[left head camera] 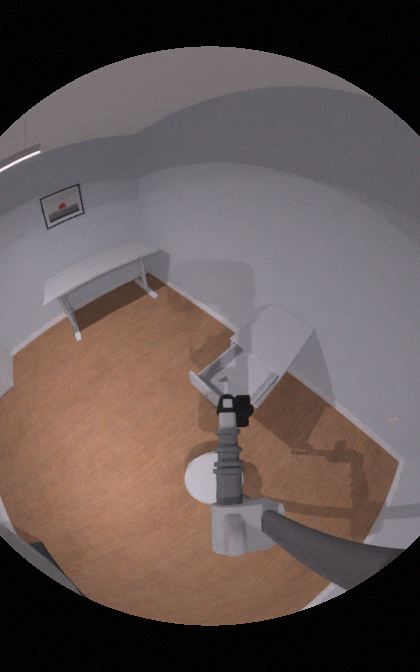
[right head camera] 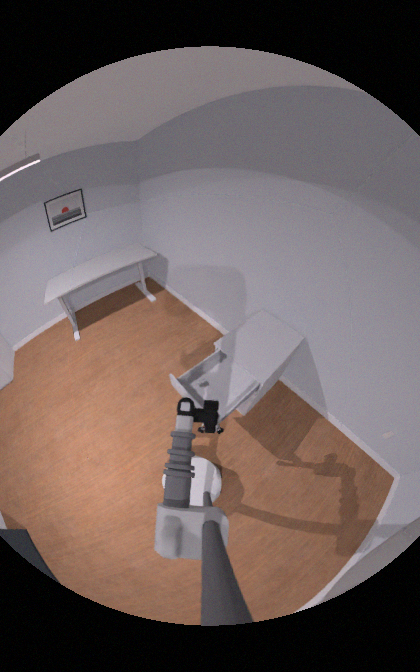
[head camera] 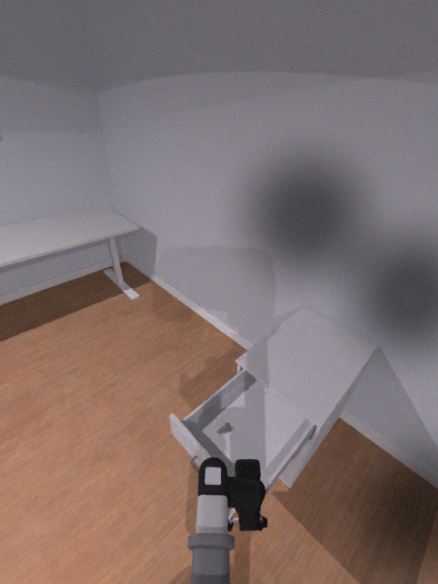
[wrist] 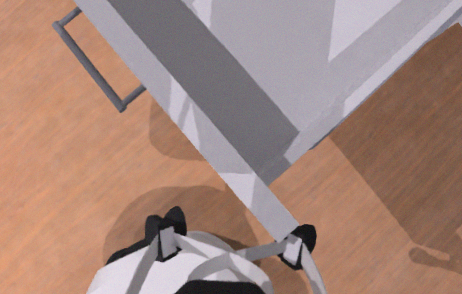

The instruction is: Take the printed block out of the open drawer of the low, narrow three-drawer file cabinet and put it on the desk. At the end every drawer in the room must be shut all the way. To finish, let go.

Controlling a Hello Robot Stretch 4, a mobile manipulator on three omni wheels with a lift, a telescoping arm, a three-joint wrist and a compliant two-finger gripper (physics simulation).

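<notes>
The low white file cabinet (head camera: 310,370) (left head camera: 275,335) (right head camera: 262,340) stands against the wall, its drawer (head camera: 185,437) (left head camera: 200,385) (right head camera: 180,385) (wrist: 235,185) pulled out. A small grey block (head camera: 225,428) (left head camera: 223,379) (right head camera: 203,384) lies inside, nearer the front panel; it does not show in the wrist view. My gripper (right head camera: 210,430) (wrist: 231,228) is open and empty, pointing down beside the drawer's front corner. In the wrist view its right fingertip overlaps the end of the front panel; contact is unclear. The white desk (head camera: 60,235) (left head camera: 100,267) (right head camera: 100,270) stands at the far left.
The drawer's grey handle (wrist: 90,67) sticks out from the front panel. My round white base (left head camera: 200,477) (right head camera: 207,480) is below the arm. A framed picture (left head camera: 62,206) (right head camera: 65,210) hangs above the desk. A dark object (right head camera: 25,550) shows at the lower left. Brown wooden floor lies between cabinet and desk.
</notes>
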